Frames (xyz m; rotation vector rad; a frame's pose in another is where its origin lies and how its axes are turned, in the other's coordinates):
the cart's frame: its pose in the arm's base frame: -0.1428 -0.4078 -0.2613 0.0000 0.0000 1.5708
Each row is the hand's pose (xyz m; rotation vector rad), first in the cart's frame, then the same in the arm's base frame.
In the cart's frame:
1: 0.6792 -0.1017 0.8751 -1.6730 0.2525 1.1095
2: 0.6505 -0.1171 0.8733 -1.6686 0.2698 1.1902
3: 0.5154 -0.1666 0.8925 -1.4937 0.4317 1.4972
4: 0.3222 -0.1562 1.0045 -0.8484 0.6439 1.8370
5: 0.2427 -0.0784 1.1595 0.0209 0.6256 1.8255
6: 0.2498 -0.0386 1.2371 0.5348 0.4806 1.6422
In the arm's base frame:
1: -0.0411 0.2714 0.6138 -1.7410 -1.2844 2.1480
2: -0.0257 0.2427 0.6120 -1.7760 -1.2816 2.2186
3: 0.0238 0.1076 0.6312 1.6451 0.9074 -2.2666
4: 0.0134 -0.0856 0.7432 1.2198 0.1672 -2.4704
5: -0.0644 -0.1651 0.8982 0.5241 -0.5603 -2.7409
6: -0.1042 -0.1580 0.9758 -0.0504 -0.9444 -2.8605

